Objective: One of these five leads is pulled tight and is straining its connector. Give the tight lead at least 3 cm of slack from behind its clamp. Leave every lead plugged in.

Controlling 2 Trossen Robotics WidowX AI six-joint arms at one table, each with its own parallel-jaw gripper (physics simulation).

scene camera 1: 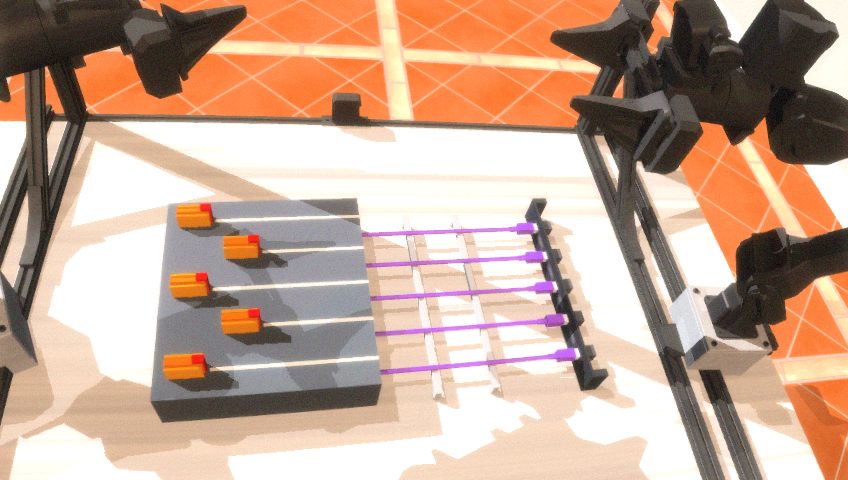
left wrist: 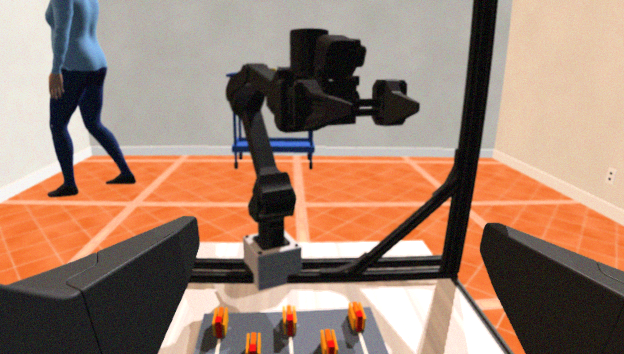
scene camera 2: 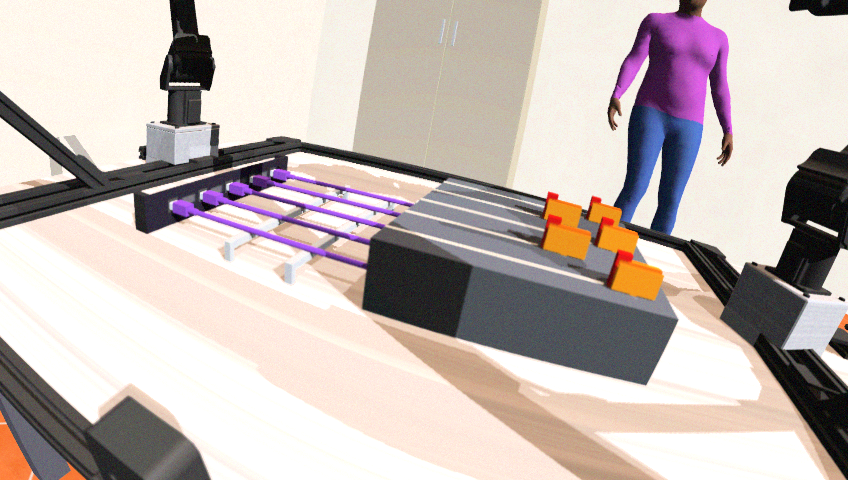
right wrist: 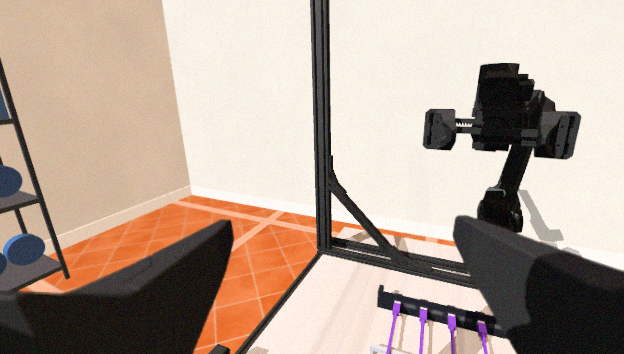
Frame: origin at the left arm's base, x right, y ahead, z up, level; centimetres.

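Where they show: left gripper, fingertip midpoint: [scene camera 1: 560, 66] [left wrist: 342, 234] [right wrist: 496, 137]; right gripper, fingertip midpoint: [left wrist: 387, 108] [right wrist: 342, 228]; left arm's base, link origin: [scene camera 1: 730, 317] [scene camera 2: 183, 123]; right arm's base, link origin: [left wrist: 271, 241] [scene camera 2: 796, 282].
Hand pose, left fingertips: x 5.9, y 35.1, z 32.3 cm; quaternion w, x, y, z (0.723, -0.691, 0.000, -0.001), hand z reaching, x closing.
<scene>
Each offset is from my left fingertips to the centre of the thing. "pt": to the spot under its first point.
Five purple leads @[pt dx -0.4, dy +2.5, dz -37.5 cm] [scene camera 1: 451, 293] [scene camera 2: 310, 207] run side by side from a grey block [scene camera 1: 303, 267] [scene camera 2: 555, 324] [left wrist: 310, 319] to a black connector bar [scene camera 1: 562, 305] [right wrist: 409, 305]. All five plugs @[pt dx +1.0, dy -10.8, dz -37.2 cm] [scene camera 1: 544, 287] [right wrist: 423, 316] sit in the bar. Each lead looks straight; I cannot tell which is tight. Orange clamps @[pt dx +1.0, dy +29.8, dz -31.3 cm] [scene camera 1: 241, 247] [scene camera 2: 565, 240] [left wrist: 356, 316] sit on the block, staggered. My left gripper [scene camera 1: 562, 70] [left wrist: 342, 234] is open and empty, high above the bar's far end. My right gripper [left wrist: 387, 108] [right wrist: 342, 228] is open and empty, high over the block's side; only one finger [scene camera 1: 208, 24] shows in scene camera 1.
Two white comb guides @[pt dx -4.9, dy +6.4, dz -38.1 cm] [scene camera 1: 424, 324] @[dx +12.6, dy +8.2, dz -39.1 cm] [scene camera 2: 294, 269] cross under the leads. A black frame [scene camera 1: 613, 176] [left wrist: 468, 140] [right wrist: 321, 123] edges the table. A small black box [scene camera 1: 346, 107] sits on the far rail. A person [scene camera 2: 641, 110] stands beyond the table, and a blue cart [left wrist: 275, 144] is behind.
</scene>
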